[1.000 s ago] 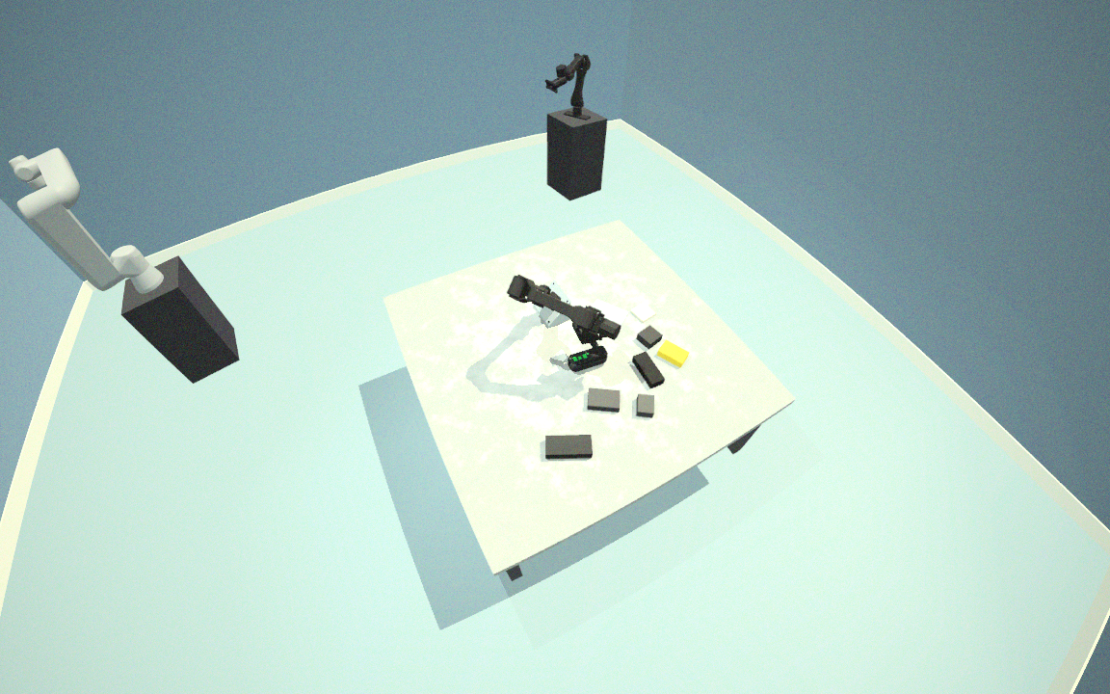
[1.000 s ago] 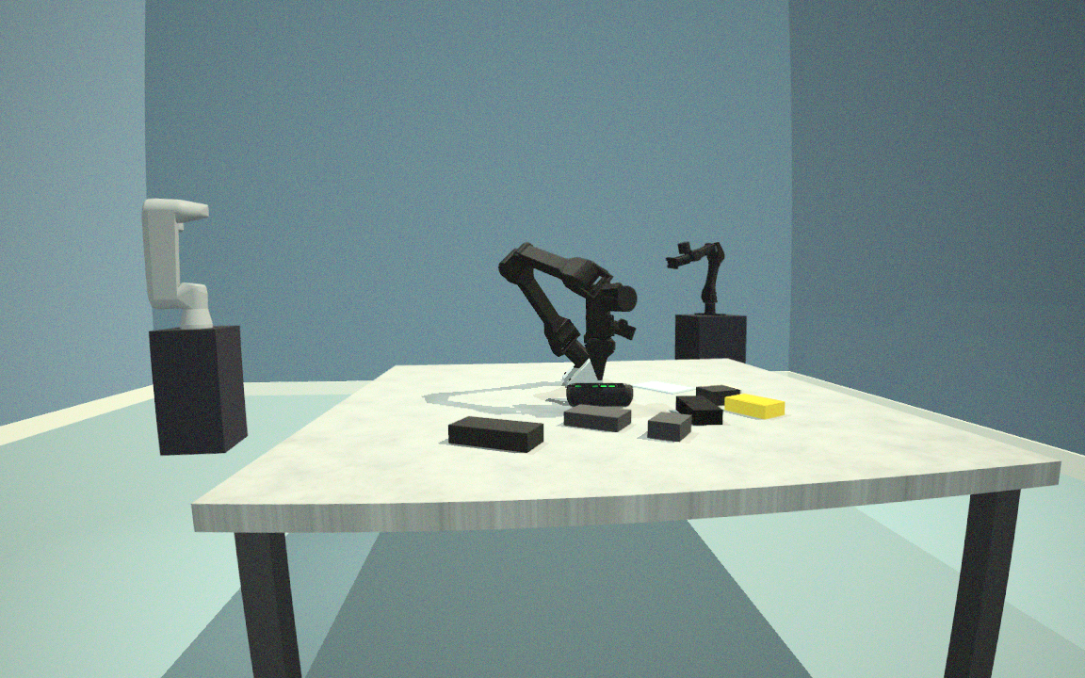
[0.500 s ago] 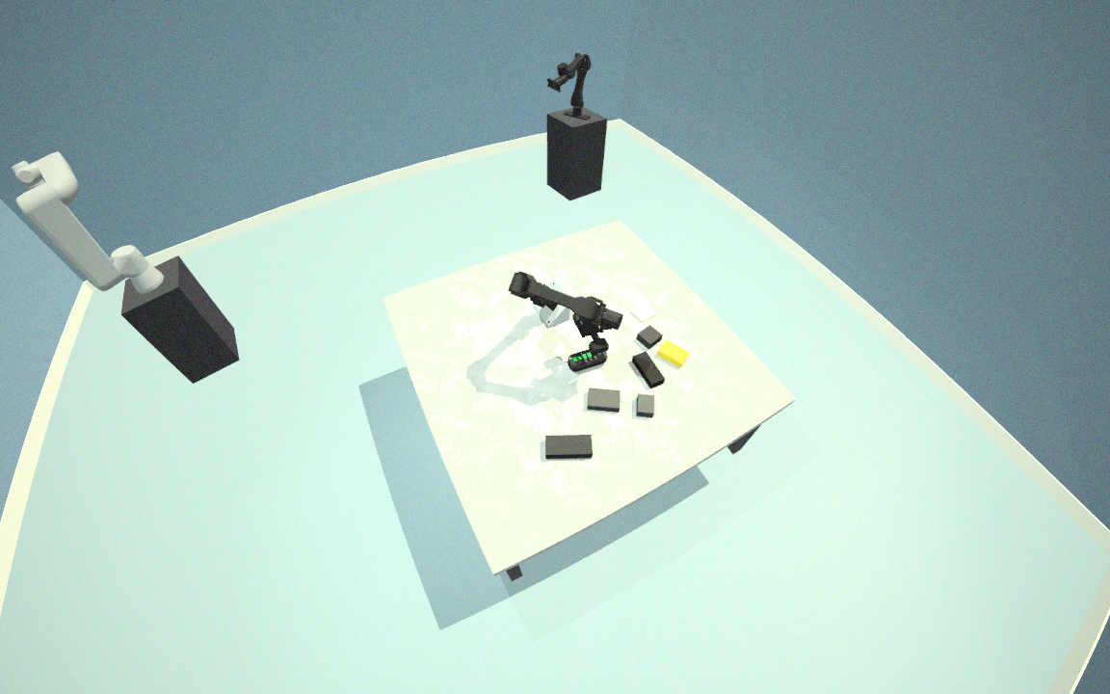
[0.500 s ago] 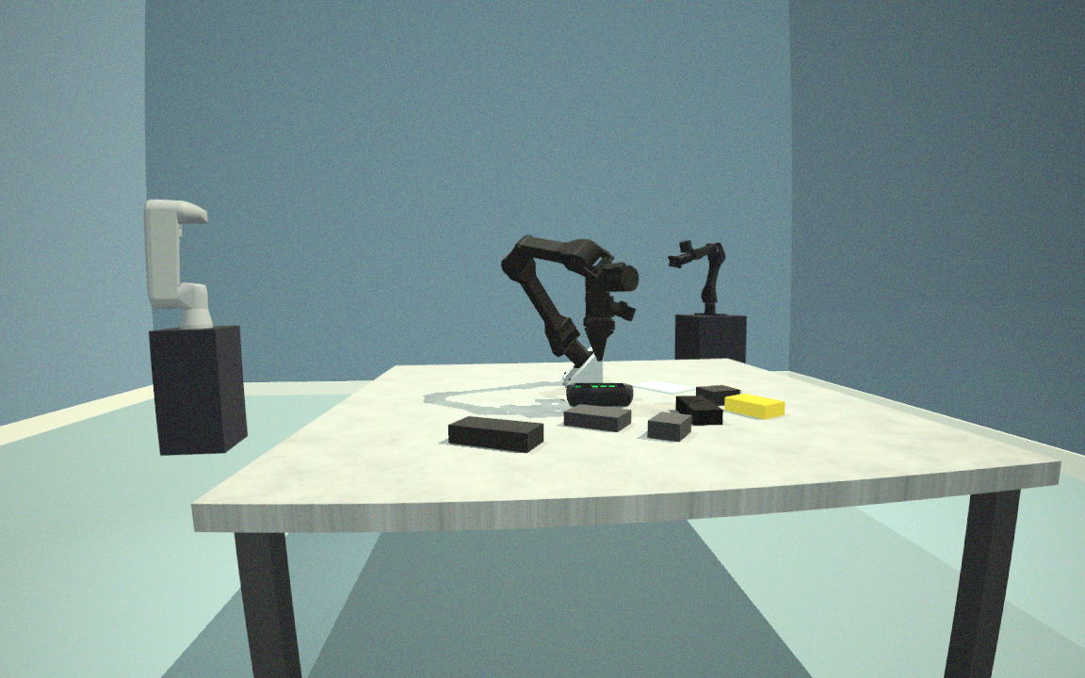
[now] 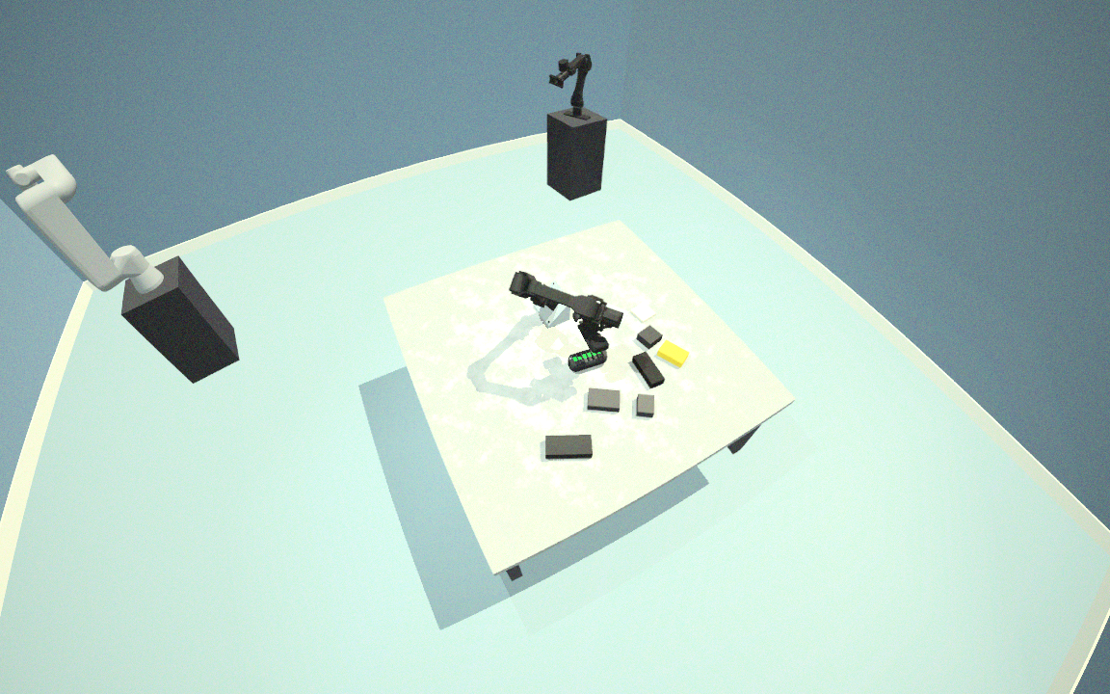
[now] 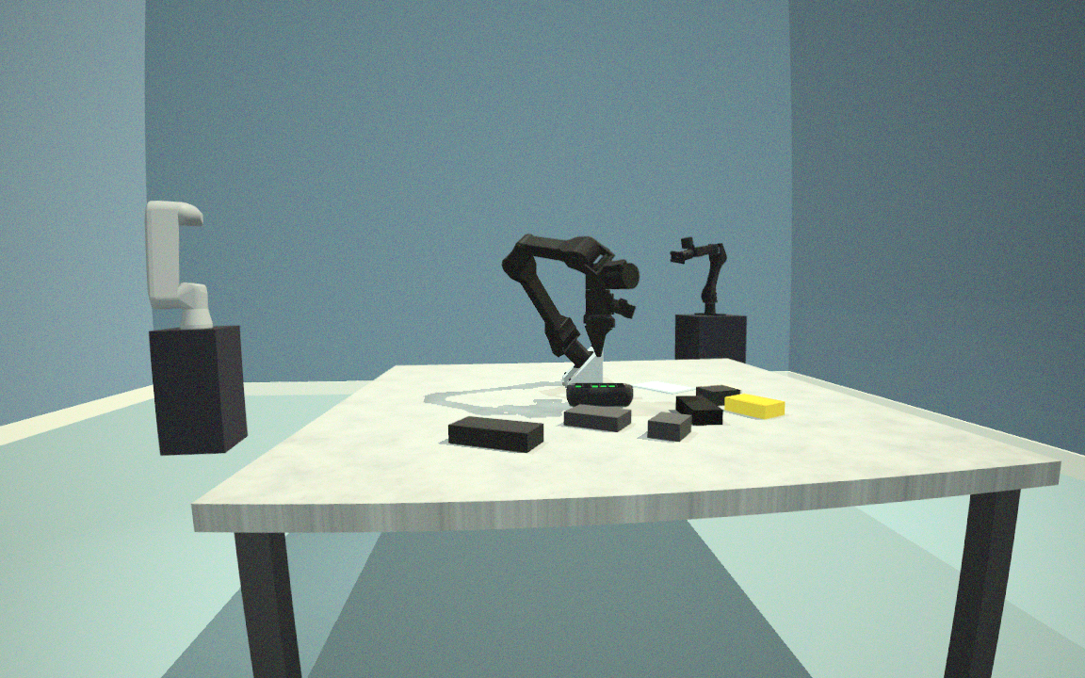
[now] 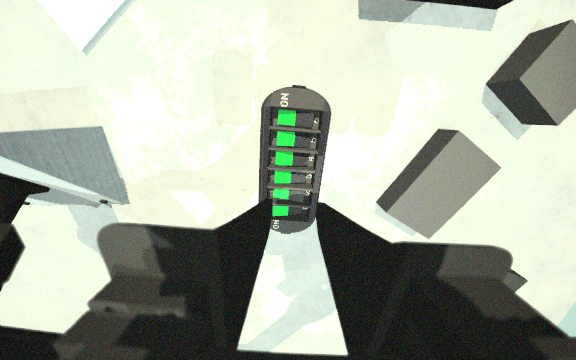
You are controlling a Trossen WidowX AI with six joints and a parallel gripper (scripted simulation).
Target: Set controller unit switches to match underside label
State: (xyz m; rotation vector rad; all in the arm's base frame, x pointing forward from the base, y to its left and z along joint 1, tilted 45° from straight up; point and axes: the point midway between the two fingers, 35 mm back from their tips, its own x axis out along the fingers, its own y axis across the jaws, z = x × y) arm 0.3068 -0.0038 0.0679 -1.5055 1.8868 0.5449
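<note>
The flat grey block is 170 mm ahead of my gripper tip, 60 mm to the right of it and 100 mm below it. From my gripper tip the other things lie so: yellow block (170 mm ahead, 310 mm to the left, 100 mm below); then small grey cube (280 mm ahead, 50 mm to the left, 100 mm below); then long dark block (250 mm ahead, 270 mm to the right, 100 mm below).
</note>
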